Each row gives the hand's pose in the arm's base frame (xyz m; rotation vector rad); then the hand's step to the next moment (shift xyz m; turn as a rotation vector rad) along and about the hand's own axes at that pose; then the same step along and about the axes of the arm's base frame.
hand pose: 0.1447 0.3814 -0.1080 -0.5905 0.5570 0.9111
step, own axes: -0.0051 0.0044 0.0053 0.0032 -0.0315 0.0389
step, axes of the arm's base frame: -0.0052 0.0029 0.0061 0.0357 0.0130 0.0327
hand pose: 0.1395 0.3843 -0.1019 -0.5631 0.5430 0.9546
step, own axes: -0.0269 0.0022 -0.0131 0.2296 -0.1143 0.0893
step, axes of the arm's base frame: -0.0169 -0.0236 0.0075 0.2226 0.1430 -0.0612
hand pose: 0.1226 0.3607 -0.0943 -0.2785 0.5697 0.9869
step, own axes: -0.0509 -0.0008 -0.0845 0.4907 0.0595 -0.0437
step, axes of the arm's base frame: -0.0483 -0.0760 -0.0404 0.1424 0.3571 -0.3138
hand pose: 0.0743 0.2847 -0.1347 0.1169 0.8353 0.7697
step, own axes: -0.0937 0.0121 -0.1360 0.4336 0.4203 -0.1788
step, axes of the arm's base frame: -0.1424 -0.0792 -0.0295 -0.1824 0.5561 -0.2326
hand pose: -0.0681 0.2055 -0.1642 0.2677 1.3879 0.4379
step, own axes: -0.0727 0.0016 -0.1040 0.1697 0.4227 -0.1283
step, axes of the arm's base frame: -0.1112 -0.0387 0.0473 -0.1650 0.4434 0.0107
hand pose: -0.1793 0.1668 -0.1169 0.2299 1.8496 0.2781
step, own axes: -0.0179 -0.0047 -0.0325 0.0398 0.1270 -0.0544
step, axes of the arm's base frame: -0.0260 -0.0122 0.0240 -0.0615 0.1287 0.0178
